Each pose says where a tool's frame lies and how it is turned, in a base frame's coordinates. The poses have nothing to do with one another.
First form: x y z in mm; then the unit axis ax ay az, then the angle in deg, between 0 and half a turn.
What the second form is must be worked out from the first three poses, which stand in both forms.
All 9 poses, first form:
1: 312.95 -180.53 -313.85 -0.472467 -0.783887 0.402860 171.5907
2: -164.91 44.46 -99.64 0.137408 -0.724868 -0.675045 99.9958
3: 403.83 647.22 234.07 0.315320 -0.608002 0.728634 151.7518
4: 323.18 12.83 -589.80 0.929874 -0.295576 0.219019 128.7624
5: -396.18 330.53 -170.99 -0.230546 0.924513 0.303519 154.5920
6: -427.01 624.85 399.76 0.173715 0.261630 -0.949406 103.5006
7: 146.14 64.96 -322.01 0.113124 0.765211 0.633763 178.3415
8: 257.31 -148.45 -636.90 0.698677 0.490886 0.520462 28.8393
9: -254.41 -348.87 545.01 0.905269 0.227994 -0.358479 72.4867
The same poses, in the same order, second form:
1: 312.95 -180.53 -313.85 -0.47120 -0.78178 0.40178 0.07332
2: -164.91 44.46 -99.64 0.10526 -0.55526 -0.51710 0.64282
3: 403.83 647.22 234.07 0.30579 -0.58962 0.70661 0.24402
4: 323.18 12.83 -589.80 0.83846 -0.26652 0.19749 0.43238
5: -396.18 330.53 -170.99 -0.22490 0.90188 0.29609 0.21991
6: -427.01 624.85 399.76 0.13642 0.20546 -0.74559 0.61909
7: 146.14 64.96 -322.01 0.11311 0.76513 0.63370 0.01447
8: 257.31 -148.45 -636.90 0.17399 0.12224 0.12961 0.96850
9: -254.41 -348.87 545.01 0.53521 0.13479 -0.21194 0.80651
